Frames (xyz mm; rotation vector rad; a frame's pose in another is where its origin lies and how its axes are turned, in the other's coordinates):
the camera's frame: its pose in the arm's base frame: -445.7 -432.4 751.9 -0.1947 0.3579 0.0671
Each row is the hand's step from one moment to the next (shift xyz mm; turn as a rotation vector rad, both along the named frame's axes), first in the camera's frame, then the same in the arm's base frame.
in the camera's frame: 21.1 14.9 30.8 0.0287 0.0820 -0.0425
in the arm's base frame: 28.8 21.4 18.2 0.0042 0.0726 -0.0637
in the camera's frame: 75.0 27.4 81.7 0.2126 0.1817 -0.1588
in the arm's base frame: 95.3 45.6 43.6 0.1264 0.1525 -0.2533
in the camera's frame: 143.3 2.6 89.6 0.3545 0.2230 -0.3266
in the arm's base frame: 164.3 25.0 31.0 0.1976 0.1636 -0.4650
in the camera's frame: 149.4 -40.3 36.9 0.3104 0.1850 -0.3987
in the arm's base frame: 156.2 -27.4 -11.9 0.1356 0.1106 -0.5089
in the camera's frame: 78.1 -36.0 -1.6 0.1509 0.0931 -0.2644
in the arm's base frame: 76.0 -33.2 -22.8 0.0415 0.0427 -0.3127
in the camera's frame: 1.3 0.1 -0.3 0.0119 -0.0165 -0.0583
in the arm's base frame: 1.1 0.1 -0.8 -0.0071 -0.0275 -0.0548
